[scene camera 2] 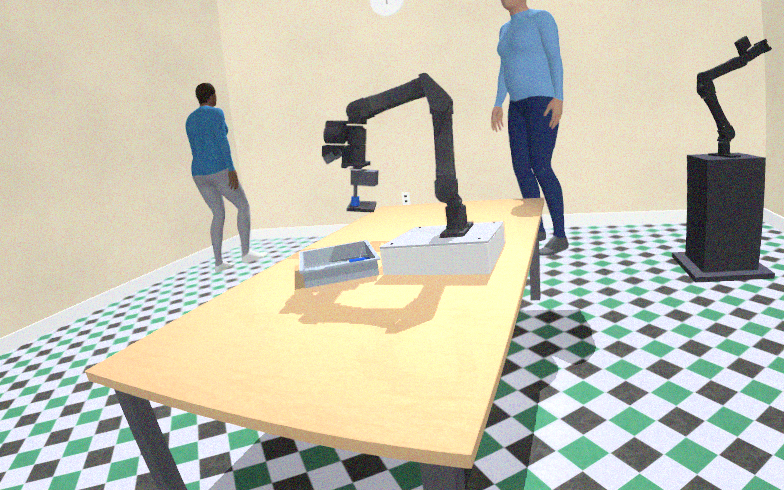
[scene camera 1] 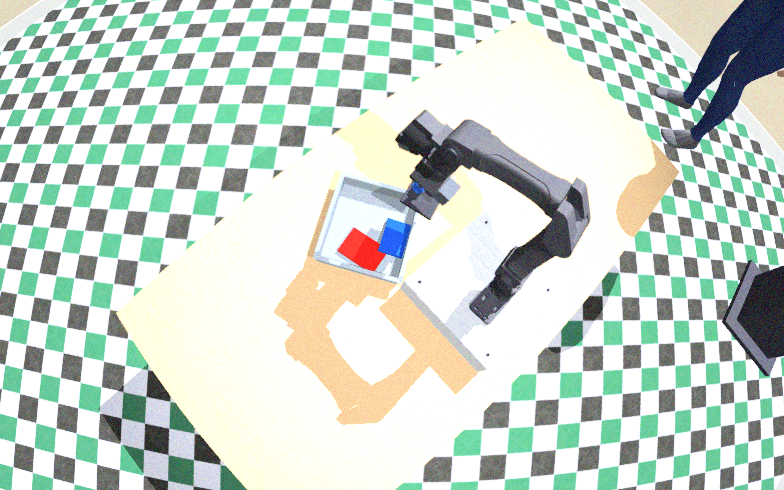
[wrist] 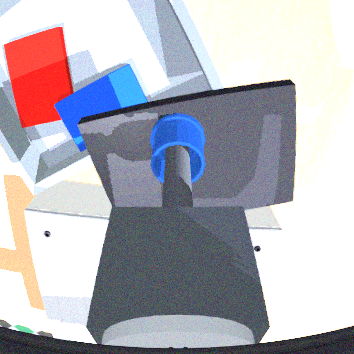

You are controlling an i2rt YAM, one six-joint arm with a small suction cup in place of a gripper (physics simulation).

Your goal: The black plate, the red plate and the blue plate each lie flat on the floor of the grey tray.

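Pixels of known places: hand, its tool point: (scene camera 2: 355, 208) (scene camera 1: 417, 188) (wrist: 176, 128); arm's base, origin of its link: (scene camera 2: 458, 230) (scene camera 1: 502, 288).
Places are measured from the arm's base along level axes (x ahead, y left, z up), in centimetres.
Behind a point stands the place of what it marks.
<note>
My suction cup (scene camera 1: 417, 188) (scene camera 2: 355, 201) (wrist: 177, 131) is blue and is shut on the black plate (scene camera 1: 420, 206) {x 27.8, y 3.1, z 9.4 cm} (scene camera 2: 368, 206) {x 27.0, y 0.1, z 9.3 cm} (wrist: 235, 145) {x 31.1, y -3.1, z 10.0 cm}. The plate hangs roughly level, well above the table, by the back right edge of the grey tray (scene camera 1: 358, 271) {x 28.7, y 21.6, z -2.6 cm} (scene camera 2: 338, 276) {x 30.2, y 21.6, z -5.9 cm} (wrist: 198, 45) {x 36.4, y -1.6, z -2.6 cm}. Inside the tray, the red plate (scene camera 1: 357, 248) {x 33.7, y 16.8, z -6.2 cm} (wrist: 39, 80) {x 32.2, y 15.7, z -6.2 cm} lies near the front wall. The blue plate (scene camera 1: 394, 238) {x 28.9, y 8.3, z -5.5 cm} (scene camera 2: 359, 260) {x 29.6, y 7.2, z -5.8 cm} (wrist: 95, 105) {x 29.4, y 8.7, z -5.5 cm} is at the right wall; its corner overlaps the red plate's corner. Whether it is slightly tilted is hard to tell. The red plate is hidden in scene camera 2.
The arm's white base box (scene camera 1: 462, 288) {x 7.6, y 7.4, z 0.3 cm} (scene camera 2: 436, 260) {x 3.2, y 17.3, z -3.6 cm} (wrist: 75, 260) {x 12.3, y 10.8, z 0.4 cm} stands right of the tray on the wooden table (scene camera 1: 231, 323) {x 42.6, y 54.5, z -7.6 cm} (scene camera 2: 300, 369) {x 17.6, y 67.8, z -7.6 cm}. Two people (scene camera 2: 211, 138) (scene camera 2: 530, 63) stand beyond the table. Another arm stands on a black pedestal (scene camera 2: 725, 213).
</note>
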